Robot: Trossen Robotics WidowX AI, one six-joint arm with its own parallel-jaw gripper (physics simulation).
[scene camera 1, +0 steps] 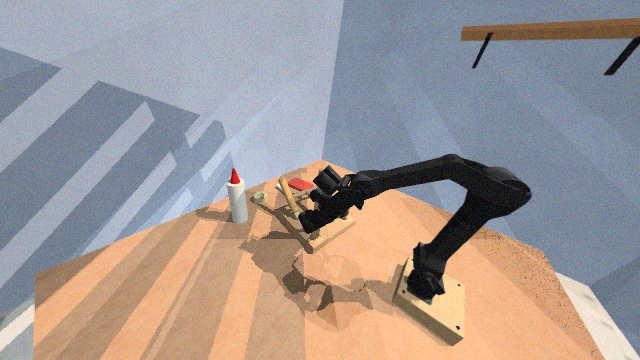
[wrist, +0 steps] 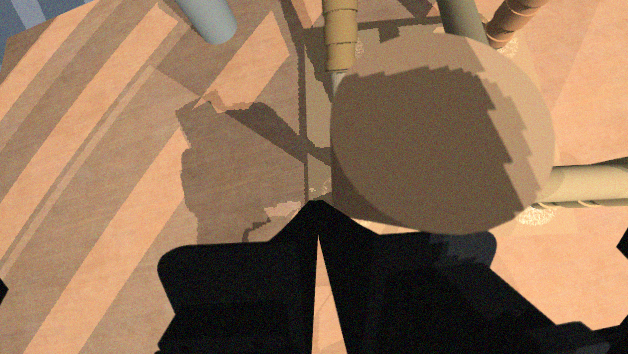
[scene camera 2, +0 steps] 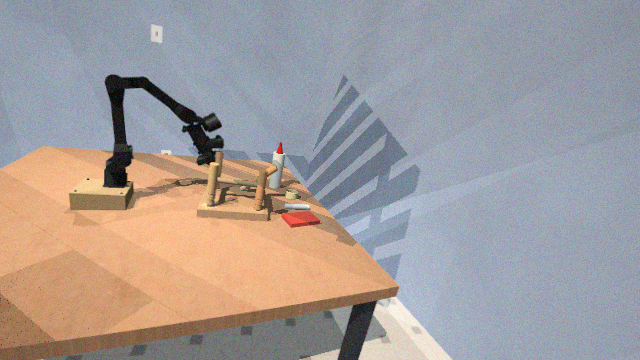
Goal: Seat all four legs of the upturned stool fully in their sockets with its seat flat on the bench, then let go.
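Observation:
The upturned stool's seat appears flat on the bench. One leg leans outward, with its grey tenon visible outside its socket. Two legs stand nearly upright; seating depth is too small to tell. The nearest leg's round end fills much of the wrist view and hides its socket. My gripper is shut and empty, beside the upper part of this nearest leg; contact cannot be told.
A glue bottle with a red tip stands beyond the leaning leg. A tape ring, a white stick and a red block lie near the stool. A wall shelf is high at right.

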